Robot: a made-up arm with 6 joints. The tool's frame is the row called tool.
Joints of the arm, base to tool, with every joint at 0 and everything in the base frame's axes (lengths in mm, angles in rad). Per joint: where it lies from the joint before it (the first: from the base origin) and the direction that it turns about. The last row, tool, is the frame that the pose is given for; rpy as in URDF.
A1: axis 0 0 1 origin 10 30 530
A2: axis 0 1 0 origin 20 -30 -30
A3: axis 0 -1 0 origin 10 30 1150
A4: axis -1 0 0 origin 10 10 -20
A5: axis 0 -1 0 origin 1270 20 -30
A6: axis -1 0 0 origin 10 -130 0
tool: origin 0 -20 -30 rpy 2.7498 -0.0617 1.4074
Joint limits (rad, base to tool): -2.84..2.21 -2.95..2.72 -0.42..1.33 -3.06..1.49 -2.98..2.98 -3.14..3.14
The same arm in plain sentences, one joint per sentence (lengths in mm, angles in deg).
The arm has six revolute joints in a row. What follows holds with every joint at zero, and every direction is one of the base frame's. The first joint lies 10 mm along +x and 30 mm along +y and 530 mm along +z from the base frame's origin and turns about +z, from -162.72 to 126.62 deg. The second joint lies 20 mm along +x and 30 mm along -y and 30 mm along -z from the first joint and turns about +y, from -169.02 to 155.84 deg. The third joint lies 10 mm along +x and 30 mm along +y and 1150 mm along +z from the second joint and turns about -y, from -24.06 to 76.2 deg. The fourth joint lies 10 mm along +x and 10 mm along +y and 20 mm along -z from the third joint and turns about -x, from -175.33 to 85.37 deg. The fifth joint lies 1270 mm along +x and 20 mm along +y and 30 mm along -z from the fourth joint and turns about -y, from -170.74 to 170.74 deg. The sixth joint lies 10 mm along +x and 130 mm along -y from the fifth joint and turns about -x, from -179.91 to 179.91 deg. The tool frame, which is the frame that the pose is given for, lies 20 mm along -y and 30 mm along -z from the sixth joint; its axes are the base frame's turned by roll 157.55, pitch -3.54 and yaw 80.64 deg (as in URDF: about the fixed x, then y, then z).
